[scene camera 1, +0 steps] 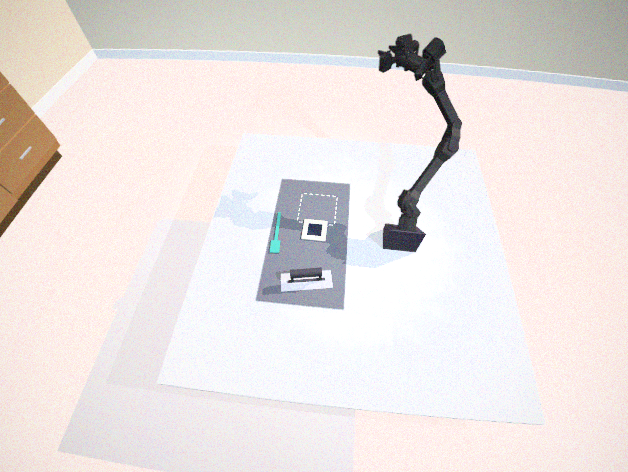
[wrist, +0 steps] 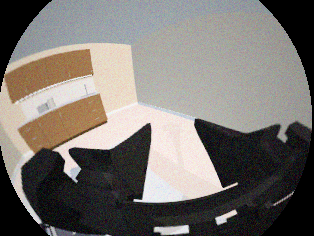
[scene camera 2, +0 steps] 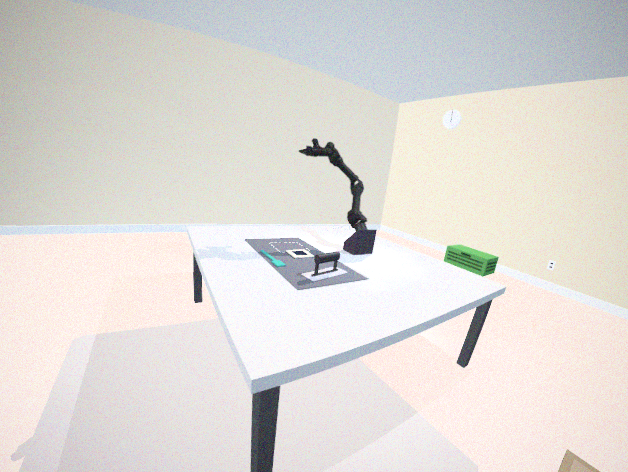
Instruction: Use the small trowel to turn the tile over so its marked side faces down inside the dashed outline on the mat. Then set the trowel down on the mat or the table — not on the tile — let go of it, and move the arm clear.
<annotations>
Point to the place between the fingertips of my gripper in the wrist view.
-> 173,124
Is my gripper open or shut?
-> Open.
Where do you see a grey mat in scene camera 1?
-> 295,253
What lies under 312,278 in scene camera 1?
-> A dark-handled trowel.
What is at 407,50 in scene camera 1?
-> My gripper.
</annotations>
